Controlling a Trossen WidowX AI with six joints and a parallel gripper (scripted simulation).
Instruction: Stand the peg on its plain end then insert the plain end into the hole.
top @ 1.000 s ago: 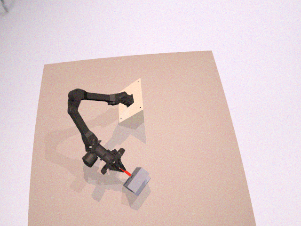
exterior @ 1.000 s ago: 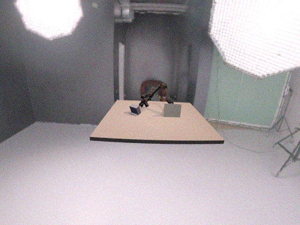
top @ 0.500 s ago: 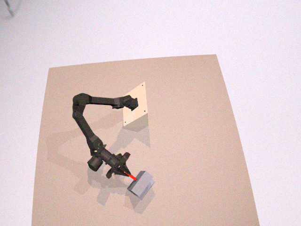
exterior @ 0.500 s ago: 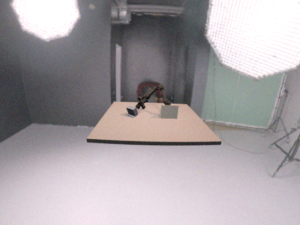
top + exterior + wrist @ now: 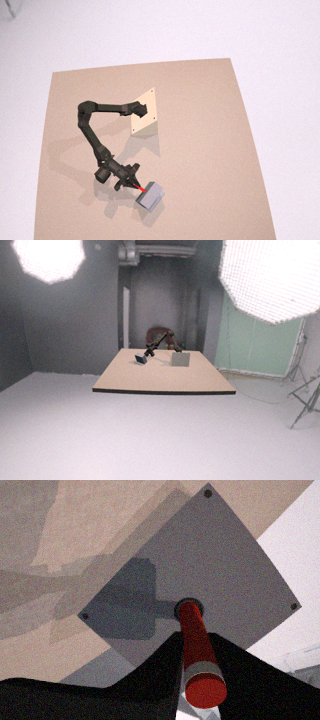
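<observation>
The grey sloped panel is 4 cm ahead of my gripper tip, 4 cm to the left of it and 2 cm below it. From my gripper tip the other things lie so: red peg: 1 cm behind, 1 cm to the right.
</observation>
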